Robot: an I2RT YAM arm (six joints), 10 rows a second.
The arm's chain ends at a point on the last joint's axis. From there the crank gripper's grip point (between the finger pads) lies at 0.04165 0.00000 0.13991 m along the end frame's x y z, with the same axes.
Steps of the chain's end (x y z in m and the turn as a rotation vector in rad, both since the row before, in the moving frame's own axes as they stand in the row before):
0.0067 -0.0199 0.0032 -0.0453 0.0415 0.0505
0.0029 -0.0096 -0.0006 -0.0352 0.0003 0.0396
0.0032 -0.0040 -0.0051 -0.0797 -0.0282 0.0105
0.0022 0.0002 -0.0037 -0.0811 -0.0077 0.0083
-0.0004 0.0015 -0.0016 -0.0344 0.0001 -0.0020
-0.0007 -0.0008 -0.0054 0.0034 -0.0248 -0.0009
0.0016 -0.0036 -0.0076 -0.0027 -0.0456 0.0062
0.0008 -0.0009 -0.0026 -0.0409 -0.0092 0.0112
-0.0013 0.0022 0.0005 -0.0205 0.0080 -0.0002
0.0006 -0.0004 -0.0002 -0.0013 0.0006 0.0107
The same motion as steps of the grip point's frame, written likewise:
0.0123 -0.0114 0.0012 -0.0453 0.0415 0.0505
0.0028 -0.0030 -0.0007 -0.0352 0.0003 0.0396
-0.0008 0.0076 -0.0044 -0.0797 -0.0282 0.0105
0.0011 0.0119 -0.0039 -0.0811 -0.0077 0.0083
-0.0004 0.0062 -0.0017 -0.0344 0.0001 -0.0020
-0.0042 -0.0013 -0.0044 0.0034 -0.0248 -0.0009
-0.0048 -0.0030 -0.0058 -0.0027 -0.0456 0.0062
-0.0005 0.0053 -0.0023 -0.0409 -0.0092 0.0112
-0.0002 0.0051 0.0001 -0.0205 0.0080 -0.0002
0.0007 0.0002 -0.0002 -0.0013 0.0006 0.0107

